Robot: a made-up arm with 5 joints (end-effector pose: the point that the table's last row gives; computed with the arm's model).
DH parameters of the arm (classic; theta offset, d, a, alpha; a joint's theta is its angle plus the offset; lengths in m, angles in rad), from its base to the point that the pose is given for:
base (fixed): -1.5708 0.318 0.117 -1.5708
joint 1: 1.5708 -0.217 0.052 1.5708
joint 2: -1.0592 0 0.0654 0
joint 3: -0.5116 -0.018 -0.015 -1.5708
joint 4: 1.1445 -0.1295 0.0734 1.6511
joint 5: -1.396 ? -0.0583 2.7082
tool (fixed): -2.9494 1.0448 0 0
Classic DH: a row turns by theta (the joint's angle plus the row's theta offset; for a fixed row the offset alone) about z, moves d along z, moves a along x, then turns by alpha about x.
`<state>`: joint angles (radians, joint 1 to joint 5).
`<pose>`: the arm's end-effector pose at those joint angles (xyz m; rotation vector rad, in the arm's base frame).
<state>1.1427 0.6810 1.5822 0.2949 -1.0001</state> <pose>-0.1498 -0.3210 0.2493 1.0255 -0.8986 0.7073</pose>
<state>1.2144 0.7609 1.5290 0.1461 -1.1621</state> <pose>-0.1269 -0.3127 0.3194 0.9078 -0.8548 0.7882</pose>
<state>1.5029 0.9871 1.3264 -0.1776 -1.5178</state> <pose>-0.0421 -0.2714 0.4321 0.8383 -0.7467 0.9627</pose>
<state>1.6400 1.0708 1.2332 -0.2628 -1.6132</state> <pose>-0.0094 -0.2621 0.4497 0.8911 -0.7414 1.0154</pose>
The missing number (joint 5, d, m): 0.8071
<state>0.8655 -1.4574 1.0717 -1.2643 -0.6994</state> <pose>-0.0565 0.1776 0.2894 -0.1821 1.3976 2.2645</pose>
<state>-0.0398 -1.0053 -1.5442 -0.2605 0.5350</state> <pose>-0.3458 -0.2474 -0.1789 0.3199 -2.3866 -0.5659</pose>
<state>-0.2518 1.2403 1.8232 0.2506 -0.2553</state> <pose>-0.4154 -0.4507 0.2747 -0.1704 -1.3409 0.5673</pose>
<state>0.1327 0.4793 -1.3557 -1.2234 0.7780</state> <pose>0.2329 0.0834 0.3439 -0.7756 1.2930 1.1576</pose>
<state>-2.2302 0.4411 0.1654 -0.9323 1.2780</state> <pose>-0.4943 0.0822 -0.0661 2.8778 0.4915 -0.0456</pose>
